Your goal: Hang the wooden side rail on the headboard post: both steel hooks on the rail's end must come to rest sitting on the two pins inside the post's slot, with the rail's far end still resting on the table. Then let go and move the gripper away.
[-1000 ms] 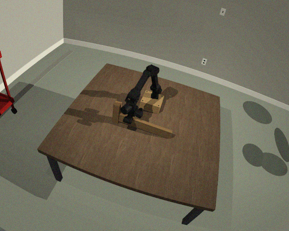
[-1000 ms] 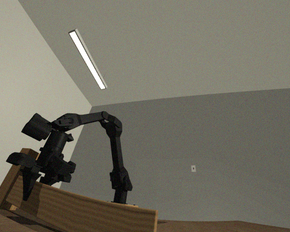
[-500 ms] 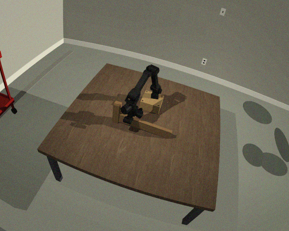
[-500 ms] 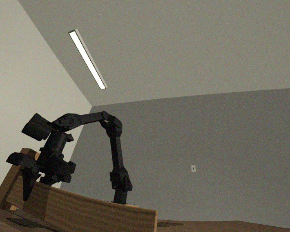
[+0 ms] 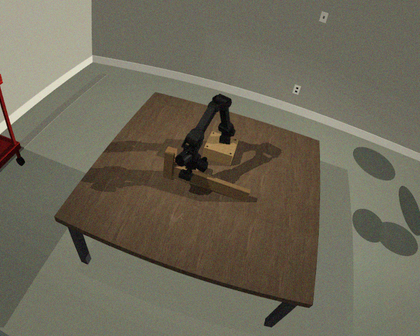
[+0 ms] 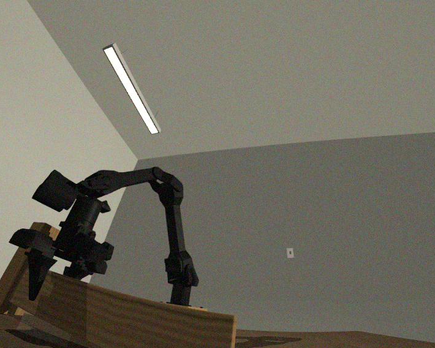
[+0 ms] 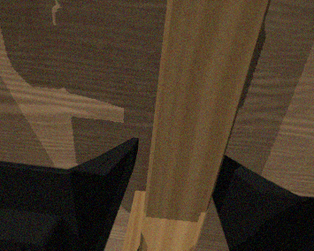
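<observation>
Right now the headboard post is 110 mm to the right of my gripper tip, 50 mm above it and 20 mm behind it.
</observation>
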